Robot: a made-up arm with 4 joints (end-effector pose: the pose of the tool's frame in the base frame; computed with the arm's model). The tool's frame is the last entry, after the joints.
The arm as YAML. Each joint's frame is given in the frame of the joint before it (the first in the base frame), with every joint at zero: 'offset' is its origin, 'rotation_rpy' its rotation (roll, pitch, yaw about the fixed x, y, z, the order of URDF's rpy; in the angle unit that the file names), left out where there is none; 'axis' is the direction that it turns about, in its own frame. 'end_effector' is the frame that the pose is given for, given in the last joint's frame.
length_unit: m
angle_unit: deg
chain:
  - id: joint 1
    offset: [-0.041, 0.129, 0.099]
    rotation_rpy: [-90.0, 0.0, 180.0]
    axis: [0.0, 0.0, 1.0]
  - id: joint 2
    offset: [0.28, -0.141, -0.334]
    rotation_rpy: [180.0, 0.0, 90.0]
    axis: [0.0, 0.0, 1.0]
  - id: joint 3
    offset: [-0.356, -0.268, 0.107]
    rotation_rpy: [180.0, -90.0, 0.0]
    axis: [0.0, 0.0, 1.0]
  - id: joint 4
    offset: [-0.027, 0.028, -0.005]
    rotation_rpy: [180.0, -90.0, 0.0]
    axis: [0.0, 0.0, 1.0]
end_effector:
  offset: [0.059, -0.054, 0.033]
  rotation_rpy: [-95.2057, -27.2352, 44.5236]
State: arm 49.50 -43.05 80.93 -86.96
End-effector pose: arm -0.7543 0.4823 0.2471 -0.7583 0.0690 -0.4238 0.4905
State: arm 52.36 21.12 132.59 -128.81
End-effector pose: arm -0.3422 0.5364 0.4668 -0.5968 0.7579 -0.1203 0.2343
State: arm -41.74 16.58 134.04 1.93
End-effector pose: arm 0.2132 0.5083 0.3639 -0.1491 0.6949 0.2715 0.6490
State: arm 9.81 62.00 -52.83 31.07
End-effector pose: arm 0.0599 0.6085 0.1346 -0.3463 0.2103 -0.9025 0.1463
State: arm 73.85 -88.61 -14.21 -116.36
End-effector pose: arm -0.6923 0.5898 -0.4491 0.2799 0.0305 0.8912 0.3557
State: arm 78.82 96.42 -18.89 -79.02
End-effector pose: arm 0.2285 0.6068 0.1276 -0.7368 -0.3636 0.5676 0.0531
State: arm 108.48 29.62 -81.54 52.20
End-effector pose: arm -0.3118 0.5852 0.1025 0.5226 -0.2937 -0.7219 0.3457
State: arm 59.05 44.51 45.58 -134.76
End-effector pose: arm -0.1315 0.5514 0.4321 0.9789 -0.1639 0.1193 0.0255
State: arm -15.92 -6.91 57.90 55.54
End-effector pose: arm 0.0477 0.5648 0.5474 0.1112 -0.0031 0.7253 0.6793
